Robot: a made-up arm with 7 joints. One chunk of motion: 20 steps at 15 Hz.
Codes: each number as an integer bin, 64 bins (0 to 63) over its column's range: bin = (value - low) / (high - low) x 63, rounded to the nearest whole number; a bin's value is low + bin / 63 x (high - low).
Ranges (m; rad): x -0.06..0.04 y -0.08..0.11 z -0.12..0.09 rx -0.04..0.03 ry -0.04..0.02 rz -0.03..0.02
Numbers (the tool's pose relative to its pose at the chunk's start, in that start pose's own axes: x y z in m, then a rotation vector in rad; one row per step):
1: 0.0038 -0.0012 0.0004 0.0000 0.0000 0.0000
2: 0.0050 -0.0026 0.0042 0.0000 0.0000 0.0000
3: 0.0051 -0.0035 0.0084 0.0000 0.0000 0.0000
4: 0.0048 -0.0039 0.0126 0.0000 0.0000 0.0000
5: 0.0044 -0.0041 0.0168 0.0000 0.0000 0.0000
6: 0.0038 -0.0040 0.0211 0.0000 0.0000 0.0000
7: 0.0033 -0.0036 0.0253 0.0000 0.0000 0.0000
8: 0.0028 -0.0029 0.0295 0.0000 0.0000 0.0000
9: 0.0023 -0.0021 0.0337 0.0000 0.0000 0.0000
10: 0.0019 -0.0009 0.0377 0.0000 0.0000 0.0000
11: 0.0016 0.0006 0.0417 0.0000 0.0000 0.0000
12: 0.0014 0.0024 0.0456 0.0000 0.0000 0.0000
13: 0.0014 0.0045 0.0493 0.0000 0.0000 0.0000
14: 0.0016 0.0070 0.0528 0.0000 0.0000 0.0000
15: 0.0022 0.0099 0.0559 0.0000 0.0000 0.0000
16: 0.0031 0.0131 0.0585 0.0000 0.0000 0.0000
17: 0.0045 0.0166 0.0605 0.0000 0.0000 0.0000
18: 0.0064 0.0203 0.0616 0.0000 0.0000 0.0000
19: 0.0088 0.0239 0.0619 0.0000 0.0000 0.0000
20: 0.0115 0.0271 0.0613 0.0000 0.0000 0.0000
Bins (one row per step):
1: 40 26 36 36 42 38
2: 41 26 37 36 42 38
3: 41 25 39 36 42 38
4: 41 25 40 36 42 38
5: 41 25 41 36 42 38
6: 40 25 42 36 42 38
7: 40 25 44 36 42 38
8: 40 26 45 36 42 38
9: 39 26 46 36 42 38
10: 39 26 47 36 42 38
11: 39 27 49 36 42 38
12: 39 27 50 36 42 38
13: 39 28 51 36 42 38
14: 39 29 52 36 42 38
15: 39 30 53 36 42 38
16: 40 31 54 36 42 38
17: 41 32 54 36 42 38
18: 42 33 54 36 42 38
19: 43 34 55 36 42 38
20: 45 36 54 36 42 38

